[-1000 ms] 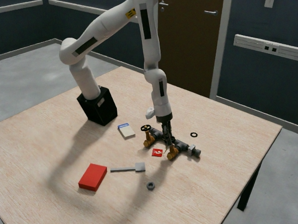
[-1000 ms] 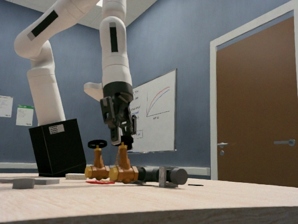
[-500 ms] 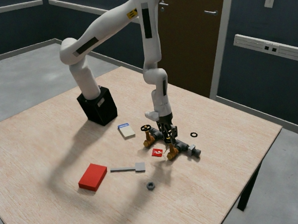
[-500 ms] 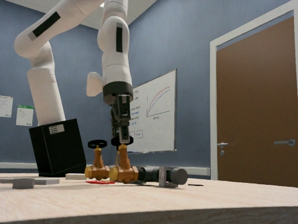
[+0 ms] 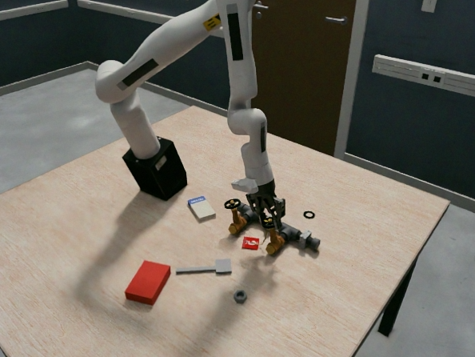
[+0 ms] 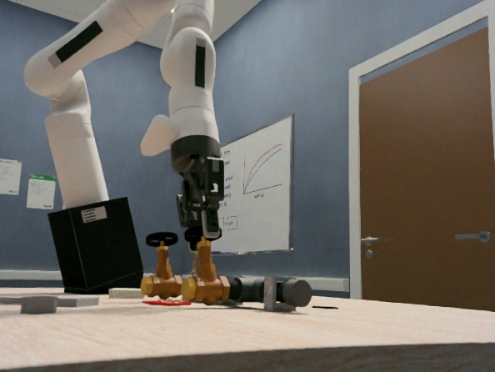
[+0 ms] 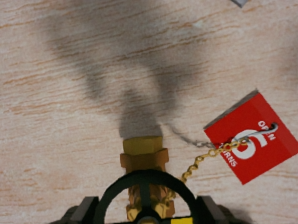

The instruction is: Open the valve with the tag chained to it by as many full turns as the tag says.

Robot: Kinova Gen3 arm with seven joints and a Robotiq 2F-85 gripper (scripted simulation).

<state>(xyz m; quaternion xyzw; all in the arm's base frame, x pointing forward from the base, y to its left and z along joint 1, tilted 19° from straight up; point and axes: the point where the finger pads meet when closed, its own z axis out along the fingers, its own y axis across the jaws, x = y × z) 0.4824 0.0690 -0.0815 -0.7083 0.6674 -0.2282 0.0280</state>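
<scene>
My hand is 10 cm above the red tag, 6 cm past it and 3 cm to the left of it. The rest, counted from my hand: red block (35 cm to the right, 13 cm behind, 8 cm below); then white card box (29 cm behind, 9 cm below, 3 cm to the right); then grey t-shaped tool (19 cm to the right, 9 cm below, 6 cm behind).
</scene>
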